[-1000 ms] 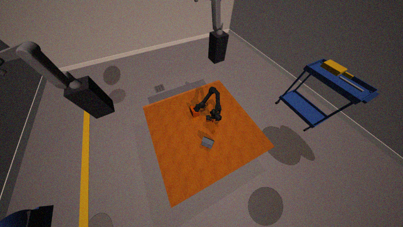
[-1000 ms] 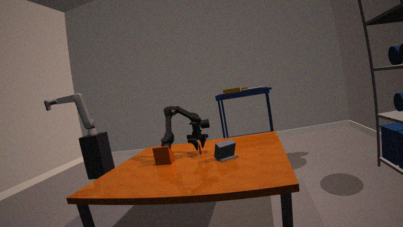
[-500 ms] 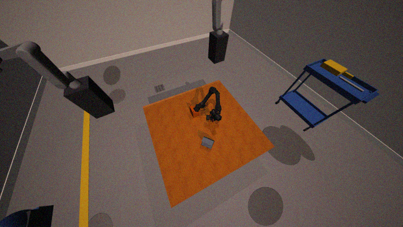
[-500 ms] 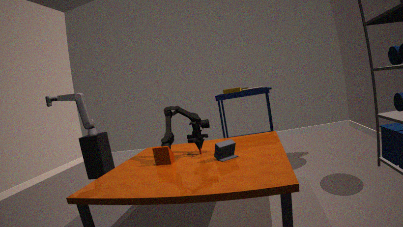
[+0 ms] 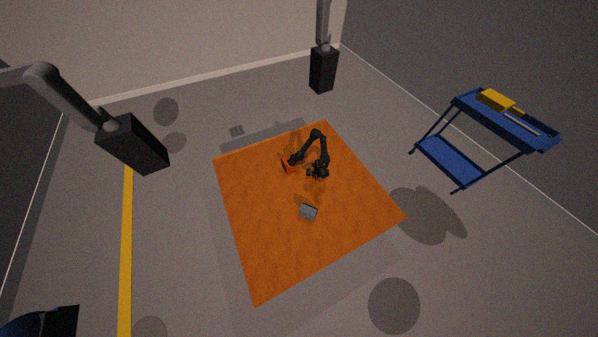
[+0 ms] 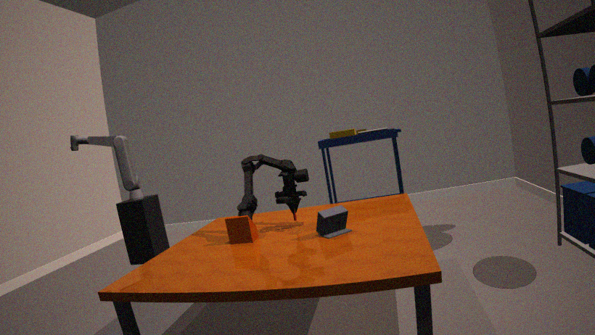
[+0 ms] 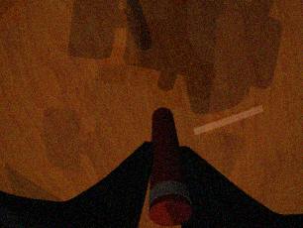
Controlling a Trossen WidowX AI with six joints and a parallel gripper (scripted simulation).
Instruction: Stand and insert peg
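Right now the grey sloped panel is 21 cm ahead of my gripper tip, 20 cm to the right of it and 2 cm below it. Also, from my gripper tip: red peg 2 cm above.
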